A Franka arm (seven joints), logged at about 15 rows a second.
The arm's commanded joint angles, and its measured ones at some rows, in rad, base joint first. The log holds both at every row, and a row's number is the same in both.
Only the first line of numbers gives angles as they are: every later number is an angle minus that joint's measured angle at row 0.
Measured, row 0: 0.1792, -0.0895, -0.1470, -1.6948, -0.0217, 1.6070, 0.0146
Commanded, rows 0 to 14: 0.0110, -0.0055, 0.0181, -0.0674, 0.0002, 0.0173, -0.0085; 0.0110, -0.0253, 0.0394, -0.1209, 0.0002, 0.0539, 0.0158; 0.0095, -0.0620, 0.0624, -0.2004, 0.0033, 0.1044, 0.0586; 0.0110, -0.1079, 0.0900, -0.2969, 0.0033, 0.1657, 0.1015; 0.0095, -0.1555, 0.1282, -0.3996, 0.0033, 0.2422, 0.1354; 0.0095, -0.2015, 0.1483, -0.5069, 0.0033, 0.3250, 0.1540; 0.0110, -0.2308, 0.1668, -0.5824, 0.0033, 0.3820, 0.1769; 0.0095, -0.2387, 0.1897, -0.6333, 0.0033, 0.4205, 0.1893; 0.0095, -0.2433, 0.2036, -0.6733, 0.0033, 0.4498, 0.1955; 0.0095, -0.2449, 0.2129, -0.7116, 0.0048, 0.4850, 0.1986; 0.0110, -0.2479, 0.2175, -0.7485, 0.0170, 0.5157, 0.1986; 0.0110, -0.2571, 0.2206, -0.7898, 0.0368, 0.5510, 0.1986; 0.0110, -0.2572, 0.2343, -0.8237, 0.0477, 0.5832, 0.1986; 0.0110, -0.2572, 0.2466, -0.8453, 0.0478, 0.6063, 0.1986; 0.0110, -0.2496, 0.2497, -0.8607, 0.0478, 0.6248, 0.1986
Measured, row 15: 0.0098, -0.2172, 0.2283, -0.7799, 0.0261, 0.5555, 0.1834
